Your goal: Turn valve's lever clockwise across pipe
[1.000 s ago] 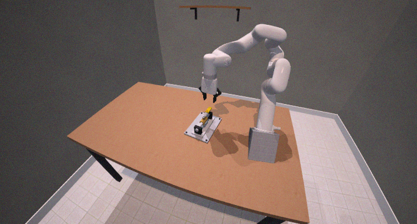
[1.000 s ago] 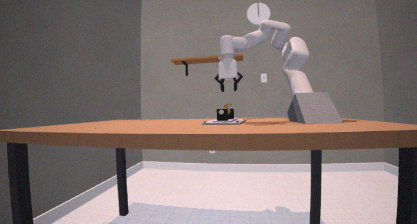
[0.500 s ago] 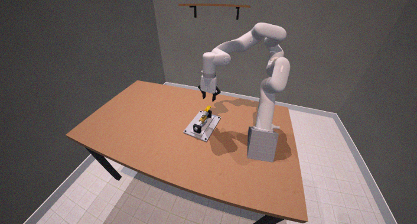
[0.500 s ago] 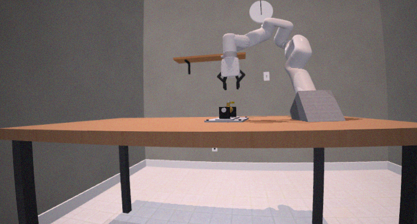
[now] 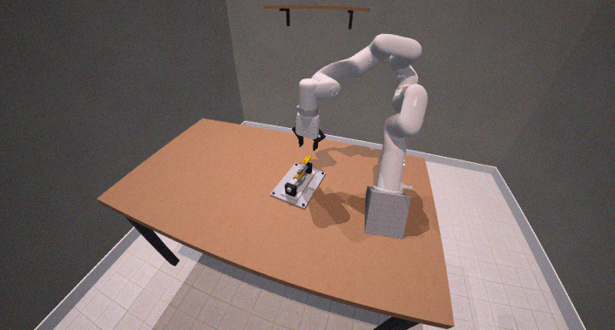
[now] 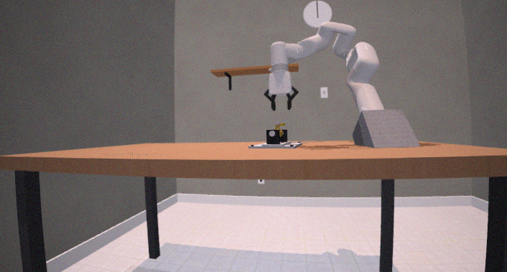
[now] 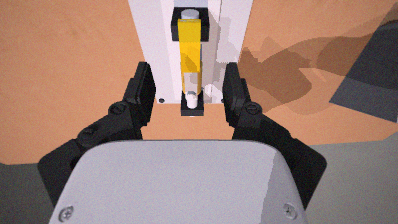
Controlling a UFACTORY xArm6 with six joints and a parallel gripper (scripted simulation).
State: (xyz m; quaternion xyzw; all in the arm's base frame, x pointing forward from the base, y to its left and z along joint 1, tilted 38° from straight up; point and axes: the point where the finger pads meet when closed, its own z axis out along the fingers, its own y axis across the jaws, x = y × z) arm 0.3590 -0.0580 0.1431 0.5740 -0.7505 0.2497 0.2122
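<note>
My gripper is now 1 cm short of the yellow lever, 5 cm to the right of it and 8 cm above it. Also, from my hand: baseplate 2 cm ahead, 9 cm to the left, 16 cm below.
</note>
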